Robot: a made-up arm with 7 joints.
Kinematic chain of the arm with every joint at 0, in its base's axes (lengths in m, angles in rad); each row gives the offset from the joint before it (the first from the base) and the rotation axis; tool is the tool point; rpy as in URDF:
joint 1: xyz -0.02 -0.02 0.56 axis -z
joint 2: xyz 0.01 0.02 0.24 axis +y
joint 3: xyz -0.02 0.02 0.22 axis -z
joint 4: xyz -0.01 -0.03 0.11 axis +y
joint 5: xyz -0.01 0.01 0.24 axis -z
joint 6: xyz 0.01 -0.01 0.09 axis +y
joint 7: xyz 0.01 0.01 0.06 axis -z
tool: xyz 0.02 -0.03 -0.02 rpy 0 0 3.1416
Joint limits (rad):
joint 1: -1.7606..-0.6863
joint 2: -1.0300..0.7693
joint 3: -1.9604..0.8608
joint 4: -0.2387..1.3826
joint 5: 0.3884..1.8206
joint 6: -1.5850..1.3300
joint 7: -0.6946..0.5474
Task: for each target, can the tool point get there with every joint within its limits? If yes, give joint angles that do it. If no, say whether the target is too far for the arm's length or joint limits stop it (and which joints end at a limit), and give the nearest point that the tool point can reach.
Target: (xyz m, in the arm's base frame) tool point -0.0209 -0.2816 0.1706
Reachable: no: joint limits stop it (at a limit: joint 1, joint 2, joint 3, joint 4, joint 5, joint 6, joint 7) | nearest point -0.2964 -0.5098 0.8697 | short by 0.785 m
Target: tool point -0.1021 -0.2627 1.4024
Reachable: yes | joints -1.6015 -0.5431 -1.1266 0.3311 0.9063 1.0420 0.2761
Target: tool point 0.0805 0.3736 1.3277
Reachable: yes | joints -1.0556 0.4185 -0.9457 0.5302 1.4193 0.5643 -0.3190
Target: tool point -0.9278 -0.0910 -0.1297
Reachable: no: too far | nearest point -0.5807 -0.0639 0.8697 | short by 1.058 m
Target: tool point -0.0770 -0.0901 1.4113
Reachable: yes | joints -1.3123 -0.6381 -0.1394 1.0233 0.6357 -0.7556 -0.1541
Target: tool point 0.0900 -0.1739 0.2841
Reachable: no: joint limits stop it (at a limit: joint 1, joint 2, joint 4, joint 5, joint 7) | nearest point 0.3979 0.1497 0.8676 | short by 0.735 m
